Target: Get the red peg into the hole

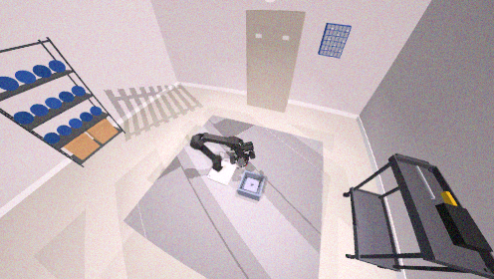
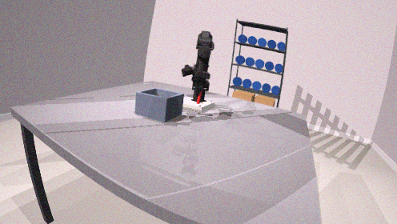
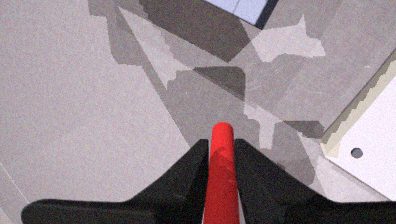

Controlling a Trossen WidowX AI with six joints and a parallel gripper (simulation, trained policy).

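Right now the plate is 120 mm ahead of my gripper tip, 110 mm to the right of it and 50 mm below it. Also, from my gripper tip: blue-grey box (120 mm ahead, 110 mm to the right, 70 mm below); red peg (10 mm to the left, 10 mm behind).
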